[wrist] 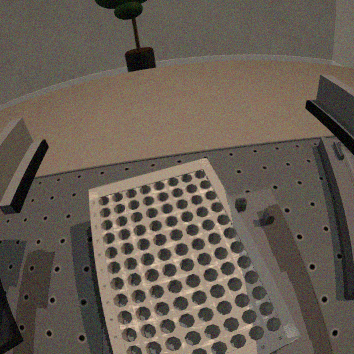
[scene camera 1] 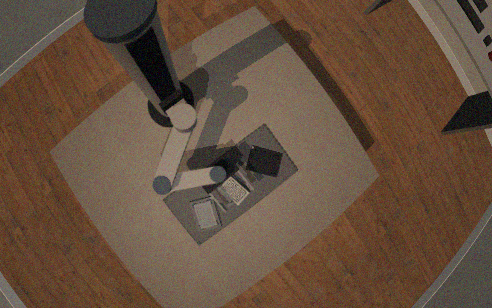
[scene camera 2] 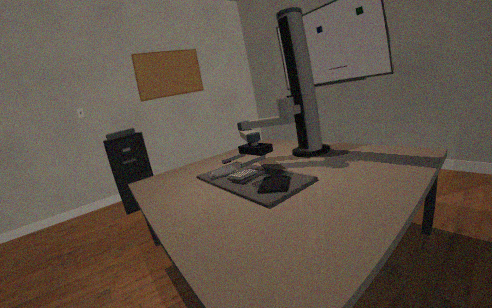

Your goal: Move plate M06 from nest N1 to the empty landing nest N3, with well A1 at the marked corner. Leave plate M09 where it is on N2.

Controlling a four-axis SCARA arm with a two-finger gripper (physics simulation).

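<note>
A pale plate with round wells (scene camera 1: 234, 191) (scene camera 2: 243, 175) (wrist: 165, 260) lies in the middle place on the dark board. My gripper (scene camera 1: 233, 190) (scene camera 2: 244, 160) (wrist: 179, 99) is open wide and empty above it, with a finger standing well apart on either side. A flat light-grey rectangular piece (scene camera 1: 205, 214) (scene camera 2: 220, 171) lies at one end of the board, and a black rectangular piece (scene camera 1: 264, 161) (scene camera 2: 274, 184) at the other. I cannot read the plate or nest names, nor tell which corner of the pale plate is A1.
The dark board (scene camera 1: 270, 137) (scene camera 2: 302, 180) (wrist: 292, 185), dotted with small holes, lies on the tan table (scene camera 1: 320, 190) (scene camera 2: 300, 235). The arm's column (scene camera 1: 120, 20) (scene camera 2: 306, 90) stands behind it. A grey bar (wrist: 340, 220) shows at the right in the wrist view.
</note>
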